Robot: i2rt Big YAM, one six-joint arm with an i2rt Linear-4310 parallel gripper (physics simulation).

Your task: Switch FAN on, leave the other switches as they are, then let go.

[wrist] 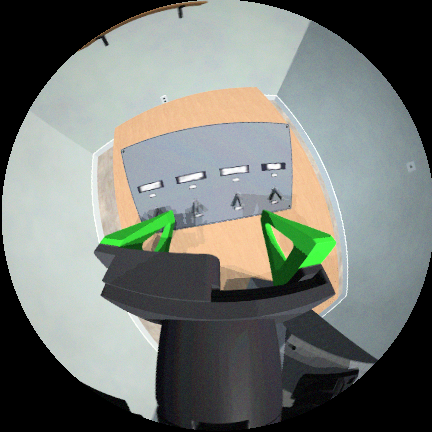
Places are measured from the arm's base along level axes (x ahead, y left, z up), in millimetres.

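Pixels of known places: gripper, fingertip midpoint: (217, 214).
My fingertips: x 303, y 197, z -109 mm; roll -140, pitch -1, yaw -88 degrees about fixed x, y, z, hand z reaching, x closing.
Behind a point stands the place of what it marks.
A grey switch panel (210, 145) @(x 493, y 219, z -260 mm) lies on the wooden table. It carries a row of white labels, too blurred to read, so I cannot tell which switch is FAN. Below them stand small toggle levers: one at the right (274, 196) @(x 385, y 17, z -338 mm), one right of the middle (237, 201) @(x 355, y 140, z -301 mm), one left of the middle (197, 209) @(x 329, y 245, z -297 mm), and one at the left (158, 214) @(x 312, y 364, z -309 mm) in shadow, partly hidden by the left finger. Lever positions are hard to tell. My gripper (217, 214) @(x 303, y 197, z -109 mm) is open and empty, its green fingertips wide apart over the panel's near edge, apart from the levers.
The wooden table (200, 107) @(x 857, y 296, z -422 mm) extends beyond the panel's far edge. Pale walls stand around it. A brown rail (145, 19) is on the far wall at the upper left. Dark arm parts (325, 350) @(x 85, y 14, z -63 mm) show at the lower right.
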